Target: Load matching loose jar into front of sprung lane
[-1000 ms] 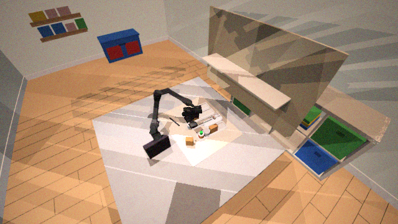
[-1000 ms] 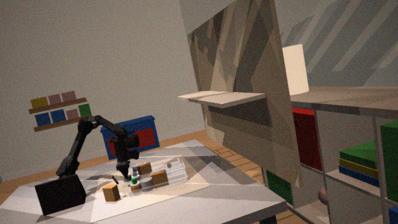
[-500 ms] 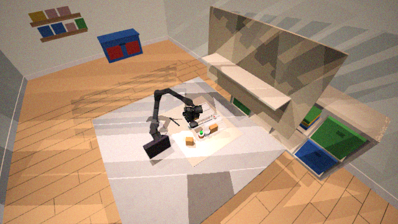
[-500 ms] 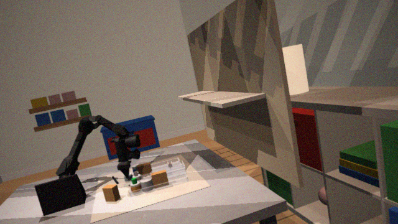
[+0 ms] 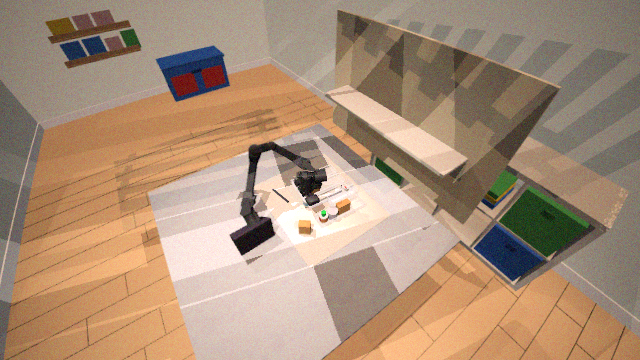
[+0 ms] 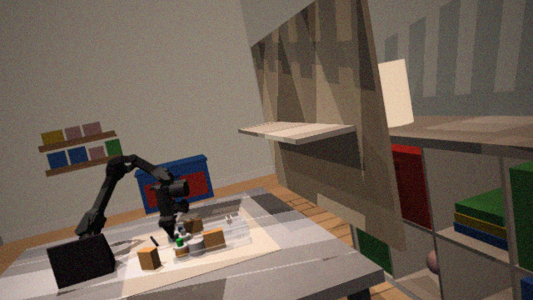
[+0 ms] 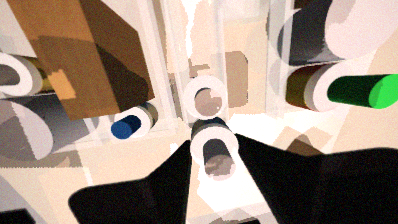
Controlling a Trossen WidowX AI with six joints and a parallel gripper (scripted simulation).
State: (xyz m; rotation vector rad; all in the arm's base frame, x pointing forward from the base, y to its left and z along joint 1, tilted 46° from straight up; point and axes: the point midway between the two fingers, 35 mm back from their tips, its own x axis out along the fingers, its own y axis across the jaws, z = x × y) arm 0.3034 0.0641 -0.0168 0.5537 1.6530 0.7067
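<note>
My gripper tip is now 80 mm short of the beige mat, 50 mm above it and 10 mm to the right of it. The rest, counted from my gripper tip: clear rack: 180 mm ahead, 30 mm below, 20 mm to the right; then thin black stick: 140 mm to the left, 100 mm behind, 40 mm below; then white shelf: 530 mm ahead, 320 mm above, 60 mm to the left.
</note>
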